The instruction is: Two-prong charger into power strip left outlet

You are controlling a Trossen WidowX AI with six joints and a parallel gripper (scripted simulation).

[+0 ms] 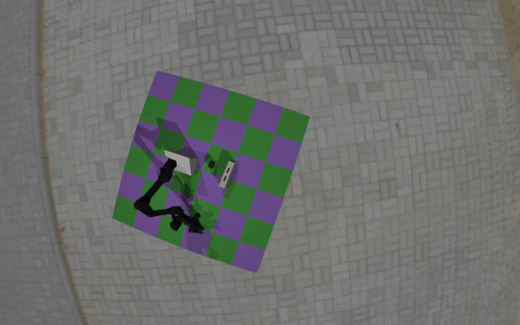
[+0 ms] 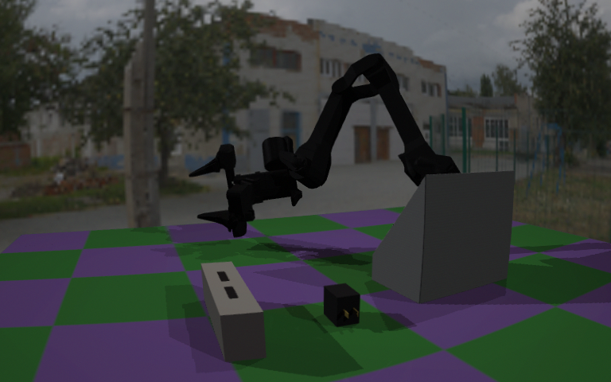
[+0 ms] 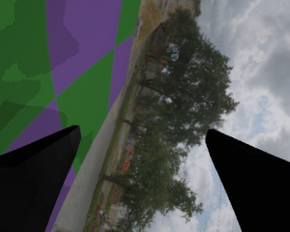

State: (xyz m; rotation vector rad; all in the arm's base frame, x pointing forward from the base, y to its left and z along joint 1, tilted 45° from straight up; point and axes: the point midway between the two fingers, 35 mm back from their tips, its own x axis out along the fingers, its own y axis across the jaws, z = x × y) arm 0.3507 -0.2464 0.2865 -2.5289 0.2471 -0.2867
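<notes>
Right now the black two-prong charger is 13 cm behind my gripper tip, 48 cm to the left of it and 9 cm below it.
</notes>
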